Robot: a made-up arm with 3 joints. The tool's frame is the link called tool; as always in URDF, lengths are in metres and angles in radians.
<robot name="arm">
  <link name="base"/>
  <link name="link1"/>
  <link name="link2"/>
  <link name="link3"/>
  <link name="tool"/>
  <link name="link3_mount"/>
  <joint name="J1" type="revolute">
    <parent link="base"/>
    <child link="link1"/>
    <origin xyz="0 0 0.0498" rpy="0 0 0"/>
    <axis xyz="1 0 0"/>
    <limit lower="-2.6" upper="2.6" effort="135" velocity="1.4"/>
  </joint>
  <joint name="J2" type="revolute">
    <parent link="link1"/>
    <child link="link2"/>
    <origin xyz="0.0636 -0.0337 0.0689" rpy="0 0 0"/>
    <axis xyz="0 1 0"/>
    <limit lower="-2.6" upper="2.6" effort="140" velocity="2.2"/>
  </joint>
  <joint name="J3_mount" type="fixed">
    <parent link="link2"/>
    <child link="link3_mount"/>
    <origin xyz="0.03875 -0.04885 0.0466" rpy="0 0 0"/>
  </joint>
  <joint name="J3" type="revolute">
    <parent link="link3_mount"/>
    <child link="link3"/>
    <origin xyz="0.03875 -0.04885 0.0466" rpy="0 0 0"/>
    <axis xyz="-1 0 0"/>
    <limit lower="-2.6" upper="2.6" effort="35" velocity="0.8"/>
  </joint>
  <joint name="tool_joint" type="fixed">
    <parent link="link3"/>
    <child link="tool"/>
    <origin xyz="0.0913 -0.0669 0.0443" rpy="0 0 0"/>
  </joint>
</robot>
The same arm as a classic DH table. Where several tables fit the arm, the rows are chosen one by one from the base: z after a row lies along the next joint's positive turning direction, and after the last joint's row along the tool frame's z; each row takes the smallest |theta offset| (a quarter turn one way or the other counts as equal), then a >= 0, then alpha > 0; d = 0 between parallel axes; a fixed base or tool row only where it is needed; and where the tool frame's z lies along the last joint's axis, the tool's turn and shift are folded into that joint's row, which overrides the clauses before.
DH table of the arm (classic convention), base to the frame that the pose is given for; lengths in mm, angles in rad. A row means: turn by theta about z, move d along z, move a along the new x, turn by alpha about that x. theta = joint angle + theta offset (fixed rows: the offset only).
base (fixed): theta_offset 1.5708, d 49.8, a 0.0, alpha 1.5708
J1: theta_offset 1.5708, d 63.6, a 68.9, alpha 1.5708
J2: theta_offset 0.0000, d -131.4, a 93.2, alpha 1.5708
J3: theta_offset -1.5708, d -168.8, a 66.9, alpha -1.5708
tool (fixed): theta_offset 1.5708, d 44.3, a 0.0, alpha 0.0000
Joint limits (rad, base to tool): -2.6000..2.6000 -2.6000..2.6000 -2.6000..2.6000

